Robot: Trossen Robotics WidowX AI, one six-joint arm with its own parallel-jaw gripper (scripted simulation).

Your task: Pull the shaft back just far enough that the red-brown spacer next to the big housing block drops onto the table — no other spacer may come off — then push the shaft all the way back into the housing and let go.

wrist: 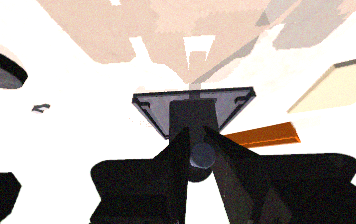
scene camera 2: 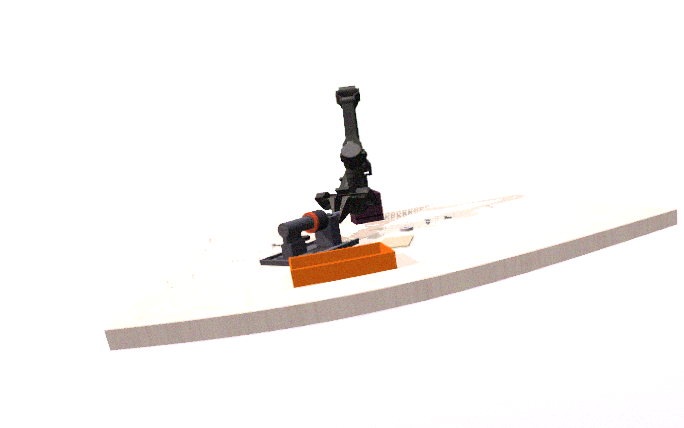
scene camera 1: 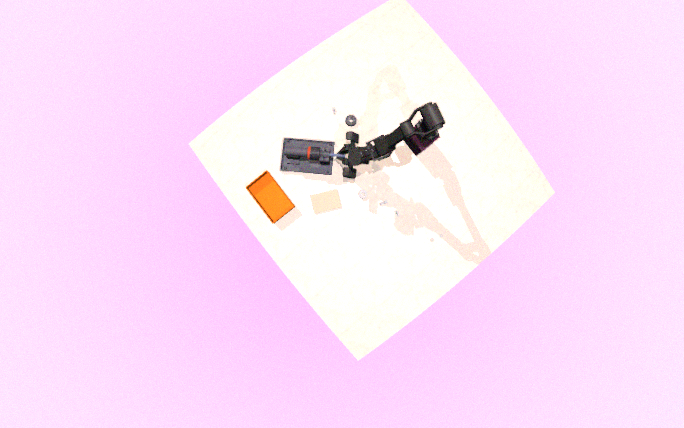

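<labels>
On an orange tray, what the wrist view has at point(wrist: 280, 134) and what scene camera 1 has at point(scene camera 1: 290, 201) are the same spot.
</labels>
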